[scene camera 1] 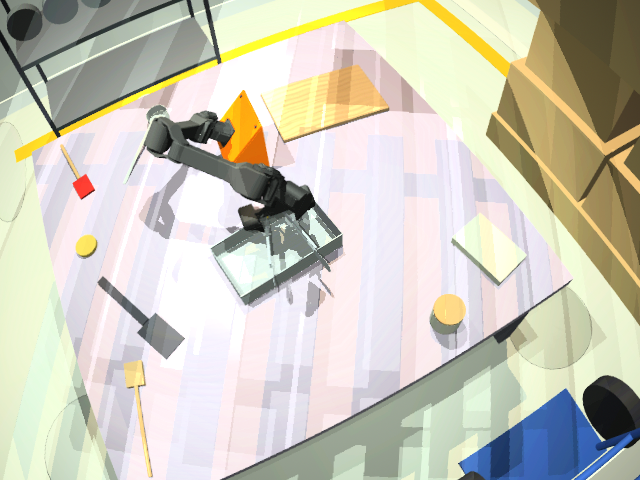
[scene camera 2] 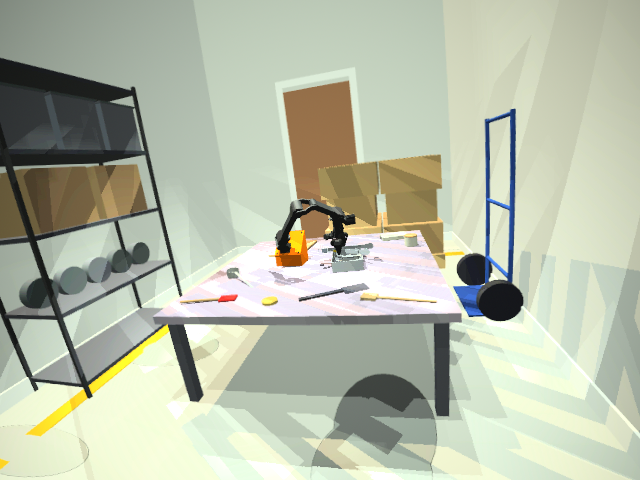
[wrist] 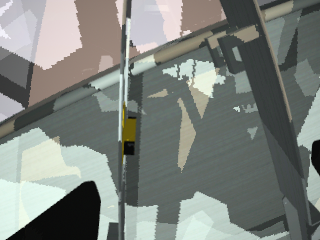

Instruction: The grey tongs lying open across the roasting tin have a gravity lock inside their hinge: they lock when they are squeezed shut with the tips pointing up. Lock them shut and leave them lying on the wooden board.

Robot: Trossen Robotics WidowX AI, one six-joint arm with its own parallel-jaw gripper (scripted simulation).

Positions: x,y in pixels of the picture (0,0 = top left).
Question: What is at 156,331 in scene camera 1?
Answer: A black spatula.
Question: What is my gripper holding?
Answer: Nothing.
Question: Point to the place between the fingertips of my gripper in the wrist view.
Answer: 208,172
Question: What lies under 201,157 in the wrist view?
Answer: A roasting tin.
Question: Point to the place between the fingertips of my gripper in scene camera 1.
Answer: At 280,225
